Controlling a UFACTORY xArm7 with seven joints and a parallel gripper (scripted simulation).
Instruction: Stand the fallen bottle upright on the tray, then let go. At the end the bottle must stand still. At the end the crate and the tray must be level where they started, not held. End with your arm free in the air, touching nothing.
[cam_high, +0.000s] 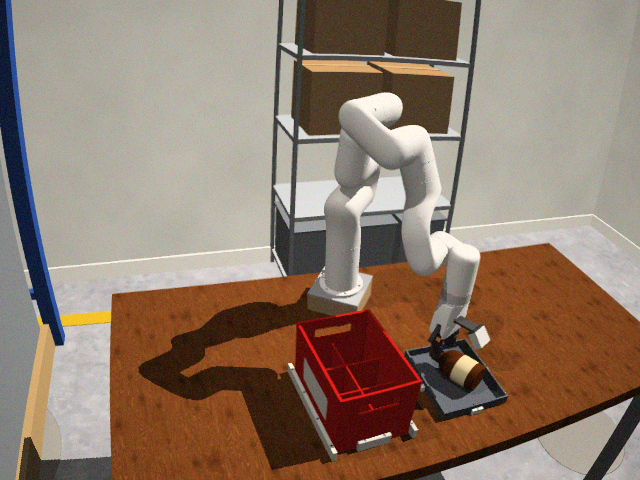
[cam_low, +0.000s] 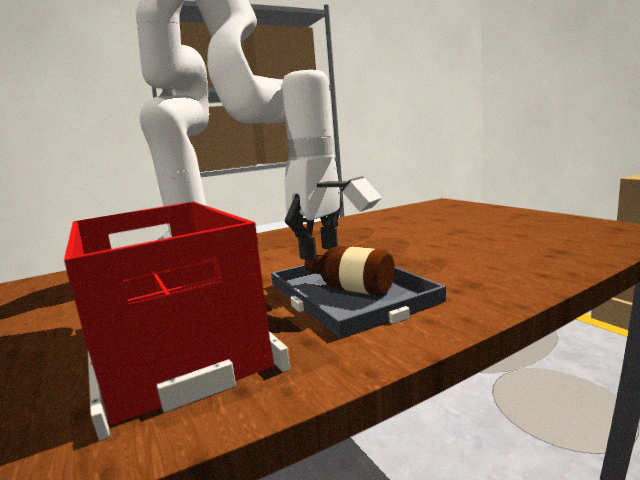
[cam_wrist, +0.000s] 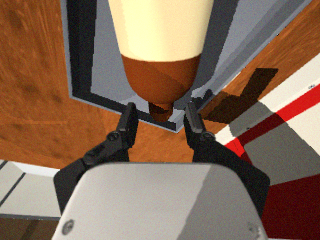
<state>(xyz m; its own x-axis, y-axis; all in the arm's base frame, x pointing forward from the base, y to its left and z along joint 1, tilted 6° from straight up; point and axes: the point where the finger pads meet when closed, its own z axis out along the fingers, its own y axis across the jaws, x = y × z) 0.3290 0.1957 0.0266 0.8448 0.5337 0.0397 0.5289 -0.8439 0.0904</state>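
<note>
Right now my hand is 4 cm short of the brown bottle, 3 cm to the right of it and 4 cm above it. The rest, counted from my hand: red crate: 9 cm ahead, 26 cm to the right, 1 cm above; then dark grey tray: 6 cm ahead, 3 cm to the left, 7 cm below.
</note>
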